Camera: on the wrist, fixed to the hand. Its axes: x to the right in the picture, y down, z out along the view.
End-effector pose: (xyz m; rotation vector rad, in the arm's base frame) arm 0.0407 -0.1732 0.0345 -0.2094 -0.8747 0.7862
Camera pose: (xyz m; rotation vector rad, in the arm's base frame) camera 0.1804 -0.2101 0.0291 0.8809 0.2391 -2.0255
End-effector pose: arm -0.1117 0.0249 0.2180 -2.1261 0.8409 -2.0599
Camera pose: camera -0.1776 0.1305 0.2915 0.2621 1.5565 0.4048
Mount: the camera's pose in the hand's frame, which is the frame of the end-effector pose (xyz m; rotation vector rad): 0.0252 -0.0977 -0.1035 -0.1149 -0.6605 3.0486
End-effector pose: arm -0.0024 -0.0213 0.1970 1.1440 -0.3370 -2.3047
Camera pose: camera 0.0326 0.0464 0.0742 -0.6557 -0.9376 0.3410
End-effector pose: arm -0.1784 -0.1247 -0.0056 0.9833 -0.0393 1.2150
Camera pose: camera -0.1385 -0.0392 -0.1151 -0.1847 1.4493 -1.4517
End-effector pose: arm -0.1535 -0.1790 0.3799 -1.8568 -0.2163 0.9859
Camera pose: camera -0.0379 -0.1870 0.4663 0.0668 -1.5587 -1.5978
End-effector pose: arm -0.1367 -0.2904 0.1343 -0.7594 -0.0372 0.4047
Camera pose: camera -0.0616 -0.4133 0.1221 0.0371 -0.4467 -2.7024
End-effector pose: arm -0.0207 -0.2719 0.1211 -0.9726 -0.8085 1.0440
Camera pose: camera 0.1112 -0.2932 0.1762 0.6728 -0.6141 -1.7816
